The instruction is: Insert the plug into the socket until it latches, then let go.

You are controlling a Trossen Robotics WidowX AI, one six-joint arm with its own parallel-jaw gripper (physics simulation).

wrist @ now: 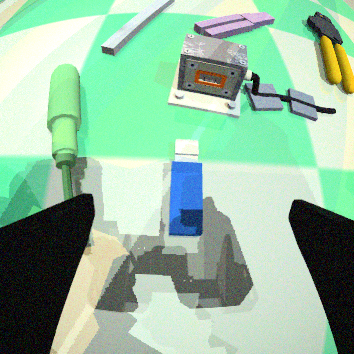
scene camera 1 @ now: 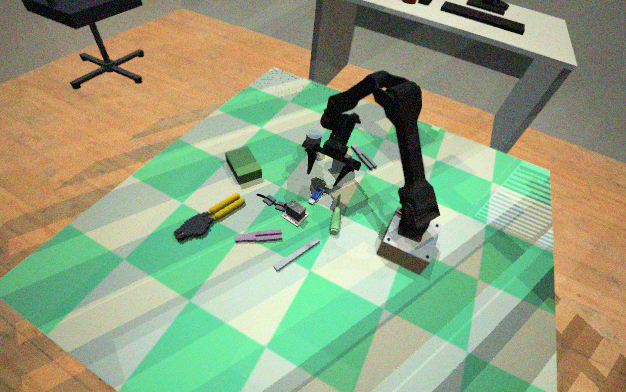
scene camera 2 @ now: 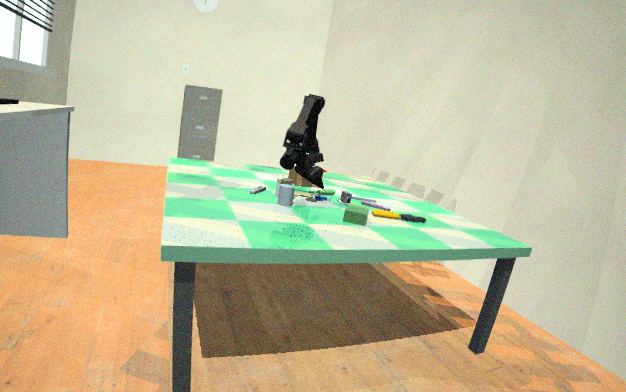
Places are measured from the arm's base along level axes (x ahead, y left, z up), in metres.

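Pixels of known places: gripper, fingertip midpoint: (wrist: 197, 207) (scene camera 1: 320, 180) (scene camera 2: 318, 186); arm's base, link origin: (scene camera 1: 411, 229).
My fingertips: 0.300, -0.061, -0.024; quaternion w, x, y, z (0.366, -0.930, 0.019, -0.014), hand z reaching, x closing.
Observation:
Ahead of a thing's pixels: the offset from my fingertips to its top centre, as dx, dy, dz. "spot": to the spot under its first point.
The plug @(+0.001, +0.028, -0.044) (scene camera 1: 316, 195) (scene camera 2: 321, 198) (wrist: 186, 197), a blue body with a white tip, lies flat on the table. In the wrist view its tip points toward the socket. The socket @(+0.029, +0.121, -0.011) (scene camera 1: 296, 212) (scene camera 2: 345, 197) (wrist: 212, 65) is a grey box on a white base plate, with an orange-rimmed opening facing the plug. Plug and socket are apart. My gripper (scene camera 1: 322, 179) (wrist: 197, 207) is wide open and empty, above the table near the plug's blue end. In the wrist view its black fingers stand left and right of the plug, clear of it.
A green screwdriver @(-0.086, +0.058, -0.029) (scene camera 1: 335, 220) (wrist: 65, 102) lies beside the plug. A black cable @(spot: +0.103, +0.112, -0.051) (wrist: 287, 98) leaves the socket. Around lie a grey bar @(-0.040, +0.238, -0.046) (scene camera 1: 297, 255), a pink clamp-like piece @(+0.082, +0.242, -0.044) (scene camera 1: 258, 236), yellow-handled pliers @(spot: +0.232, +0.259, -0.043) (scene camera 1: 210, 217) and a green block @(+0.264, +0.034, -0.016) (scene camera 1: 243, 164). A grey can @(+0.106, -0.179, +0.014) (scene camera 2: 286, 195) stands near the arm.

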